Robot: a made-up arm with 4 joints.
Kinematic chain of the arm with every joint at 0, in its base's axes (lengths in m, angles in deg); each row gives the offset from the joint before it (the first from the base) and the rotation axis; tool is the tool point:
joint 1: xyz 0 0 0.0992 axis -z
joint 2: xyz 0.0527 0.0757 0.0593 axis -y
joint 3: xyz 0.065 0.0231 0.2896 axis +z
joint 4: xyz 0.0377 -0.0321 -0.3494 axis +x
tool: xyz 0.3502 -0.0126 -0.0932
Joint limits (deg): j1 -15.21..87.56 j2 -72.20..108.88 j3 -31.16..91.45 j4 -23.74..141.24
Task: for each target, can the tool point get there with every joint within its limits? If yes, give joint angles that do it. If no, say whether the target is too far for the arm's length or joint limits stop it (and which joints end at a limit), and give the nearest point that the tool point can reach.
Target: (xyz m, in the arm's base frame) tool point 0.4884 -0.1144 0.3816
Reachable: yes | joints 61.61 56.10 37.87 66.80
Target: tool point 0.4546 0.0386 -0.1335
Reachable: yes | joints 61.70 -39.35 54.08 33.99
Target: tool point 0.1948 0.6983 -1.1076
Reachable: no: too far | nearest point 0.0884 0.2936 -0.2773 | short by 0.930 m
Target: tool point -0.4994 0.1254 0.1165
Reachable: no: joint limits stop it (at a limit: joint 1, joint 2, joint 3) | nearest point -0.1959 0.4508 0.0699 | short by 0.447 m
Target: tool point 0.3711 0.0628 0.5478
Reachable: yes | joints 38.59 83.63 32.16 9.46
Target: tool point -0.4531 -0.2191 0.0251
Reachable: no: joint limits stop it (at a limit: joint 1, joint 3, joint 4) | nearest point -0.1569 -0.3422 -0.0980 | short by 0.344 m
